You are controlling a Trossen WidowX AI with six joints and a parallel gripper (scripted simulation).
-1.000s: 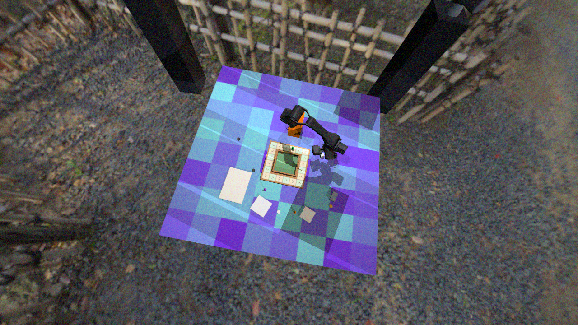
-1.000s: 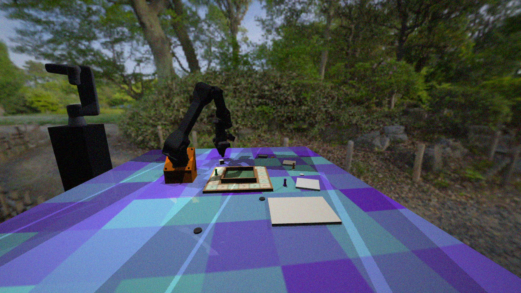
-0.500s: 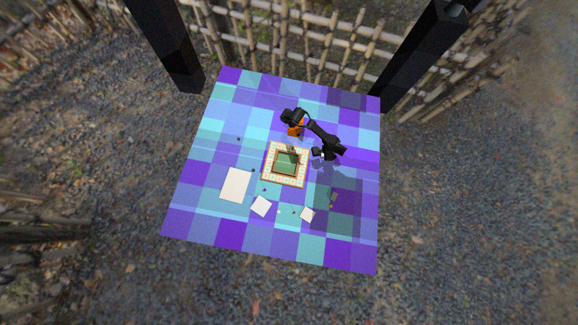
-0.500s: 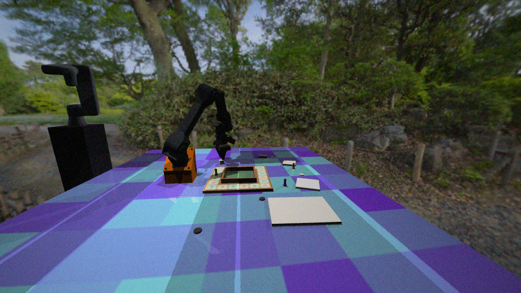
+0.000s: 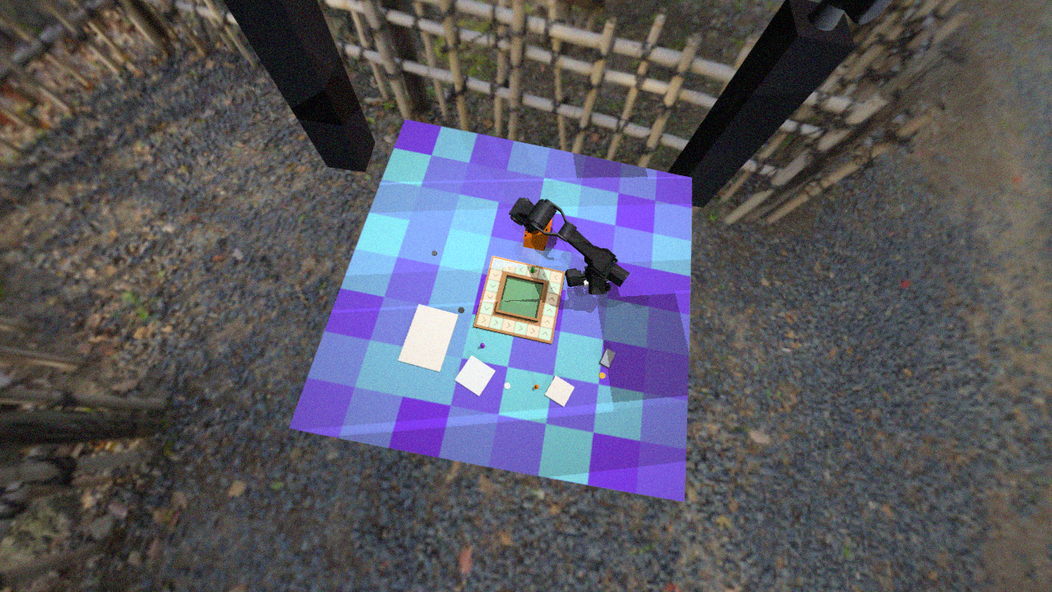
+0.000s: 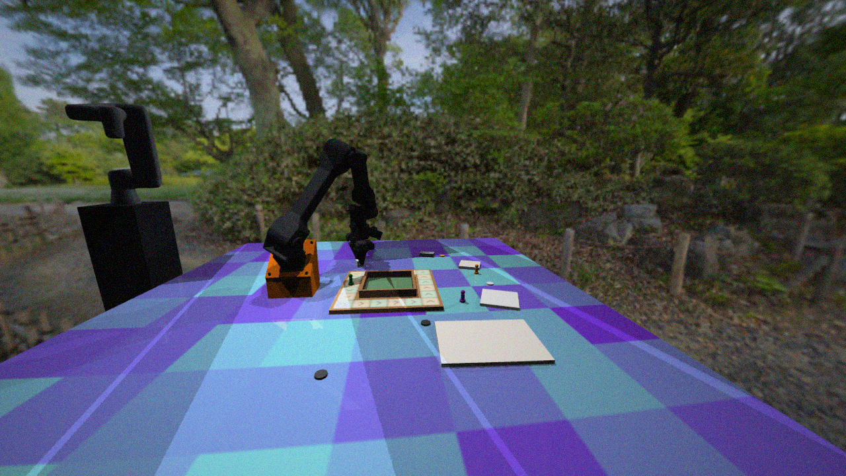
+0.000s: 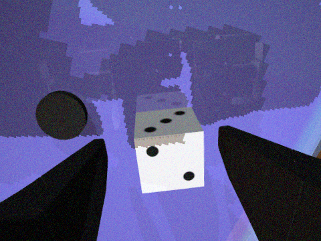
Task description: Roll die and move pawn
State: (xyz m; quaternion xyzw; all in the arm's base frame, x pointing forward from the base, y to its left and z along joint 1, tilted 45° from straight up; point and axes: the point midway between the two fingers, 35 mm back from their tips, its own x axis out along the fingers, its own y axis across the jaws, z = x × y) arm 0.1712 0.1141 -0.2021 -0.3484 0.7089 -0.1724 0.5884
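The green pawn lies 2 cm behind my gripper tip, 21 cm to the right of it and 2 cm above it. Also, from my gripper tip: white die right at my gripper tip; grey block 28 cm ahead, 9 cm to the left; green dice tray 9 cm ahead, 24 cm to the right, 1 cm below.
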